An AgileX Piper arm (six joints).
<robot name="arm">
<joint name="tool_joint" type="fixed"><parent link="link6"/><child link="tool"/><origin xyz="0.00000 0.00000 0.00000" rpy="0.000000 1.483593 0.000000"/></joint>
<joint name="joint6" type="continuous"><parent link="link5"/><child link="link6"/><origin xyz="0.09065 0.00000 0.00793"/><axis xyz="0.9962 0 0.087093"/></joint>
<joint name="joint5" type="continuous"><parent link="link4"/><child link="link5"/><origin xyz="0.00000 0.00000 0.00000"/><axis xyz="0 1 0"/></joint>
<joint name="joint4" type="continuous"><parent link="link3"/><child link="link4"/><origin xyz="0.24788 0.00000 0.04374"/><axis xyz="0.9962 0 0.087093"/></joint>
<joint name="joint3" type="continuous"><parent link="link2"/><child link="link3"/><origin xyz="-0.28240 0.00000 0.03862"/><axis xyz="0 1 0"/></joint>
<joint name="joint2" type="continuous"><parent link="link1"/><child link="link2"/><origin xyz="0.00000 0.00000 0.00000"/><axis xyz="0 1 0"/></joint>
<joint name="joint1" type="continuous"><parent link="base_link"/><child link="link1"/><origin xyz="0.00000 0.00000 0.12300"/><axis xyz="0 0 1"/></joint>
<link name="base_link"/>
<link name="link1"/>
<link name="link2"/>
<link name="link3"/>
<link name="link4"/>
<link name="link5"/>
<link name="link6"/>
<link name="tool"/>
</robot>
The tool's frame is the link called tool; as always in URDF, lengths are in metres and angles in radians. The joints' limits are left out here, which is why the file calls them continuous.
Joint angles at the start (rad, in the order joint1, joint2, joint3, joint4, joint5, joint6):
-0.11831, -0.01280, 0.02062, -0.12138, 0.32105, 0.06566
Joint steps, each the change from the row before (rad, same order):
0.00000, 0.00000, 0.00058, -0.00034, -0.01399, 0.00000
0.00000, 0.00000, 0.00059, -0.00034, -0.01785, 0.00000
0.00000, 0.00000, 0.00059, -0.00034, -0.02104, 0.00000
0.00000, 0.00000, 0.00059, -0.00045, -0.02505, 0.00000
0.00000, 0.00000, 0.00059, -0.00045, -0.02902, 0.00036
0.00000, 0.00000, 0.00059, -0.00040, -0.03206, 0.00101
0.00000, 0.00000, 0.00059, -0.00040, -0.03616, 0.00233
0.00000, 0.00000, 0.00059, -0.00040, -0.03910, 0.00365
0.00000, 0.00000, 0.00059, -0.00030, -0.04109, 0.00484
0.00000, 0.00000, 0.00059, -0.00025, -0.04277, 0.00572
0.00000, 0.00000, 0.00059, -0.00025, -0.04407, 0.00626
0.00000, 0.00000, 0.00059, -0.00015, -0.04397, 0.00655
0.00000, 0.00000, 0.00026, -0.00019, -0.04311, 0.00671
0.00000, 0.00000, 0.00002, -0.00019, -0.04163, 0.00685
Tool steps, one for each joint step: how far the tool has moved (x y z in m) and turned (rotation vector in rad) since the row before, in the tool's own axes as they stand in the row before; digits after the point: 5 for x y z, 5 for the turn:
-0.00108, 0.00009, 0.00005, -0.00084, -0.01339, -0.00035
-0.00143, 0.00011, 0.00004, -0.00110, -0.01723, -0.00035
-0.00172, 0.00013, 0.00004, -0.00132, -0.02041, -0.00035
-0.00208, 0.00015, 0.00002, -0.00156, -0.02441, -0.00045
-0.00244, 0.00018, 0.00001, -0.00184, -0.02837, -0.00009
-0.00272, 0.00020, 0.00000, -0.00208, -0.03141, 0.00060
-0.00309, 0.00023, -0.00002, -0.00243, -0.03549, 0.00192
-0.00335, 0.00025, -0.00003, -0.00276, -0.03842, 0.00324
-0.00353, 0.00028, -0.00005, -0.00310, -0.04039, 0.00453
-0.00368, 0.00031, -0.00006, -0.00346, -0.04204, 0.00547
-0.00379, 0.00034, -0.00007, -0.00384, -0.04331, 0.00601
-0.00378, 0.00037, -0.00008, -0.00411, -0.04319, 0.00640
-0.00381, 0.00038, -0.00008, -0.00432, -0.04263, 0.00652
-0.00376, 0.00039, -0.00008, -0.00445, -0.04137, 0.00666

